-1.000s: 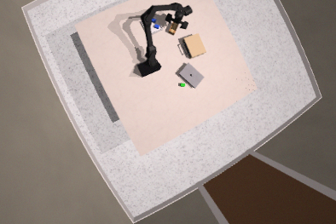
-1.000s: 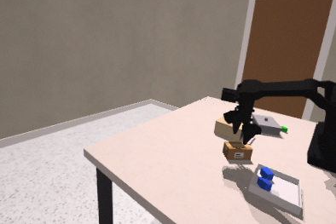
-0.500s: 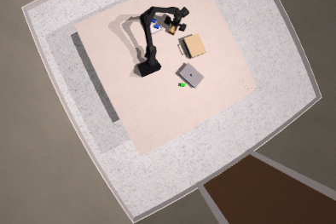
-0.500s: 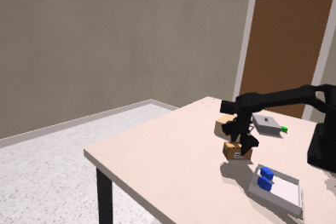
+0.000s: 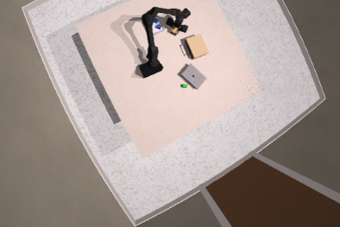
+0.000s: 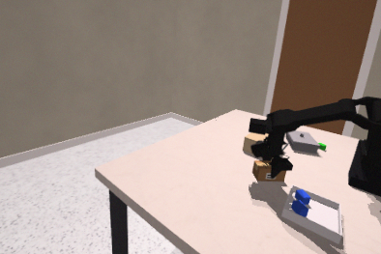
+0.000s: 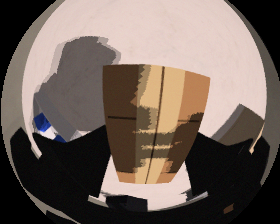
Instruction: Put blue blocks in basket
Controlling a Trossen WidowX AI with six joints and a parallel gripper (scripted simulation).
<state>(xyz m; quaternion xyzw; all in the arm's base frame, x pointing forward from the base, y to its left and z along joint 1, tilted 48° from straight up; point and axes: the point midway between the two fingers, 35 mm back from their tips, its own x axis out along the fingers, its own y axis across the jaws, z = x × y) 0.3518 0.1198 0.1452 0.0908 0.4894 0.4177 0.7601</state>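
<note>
Now: the red block 4 cm below my hand, 2 cm behind it and 1 cm to the right of it. The rest, counted from my hand: grey basket 15 cm behind, 12 cm to the left, 4 cm below; then tan drawer unit 24 cm to the right, 7 cm ahead, 2 cm below; then cardboard box 2 cm below.
</note>
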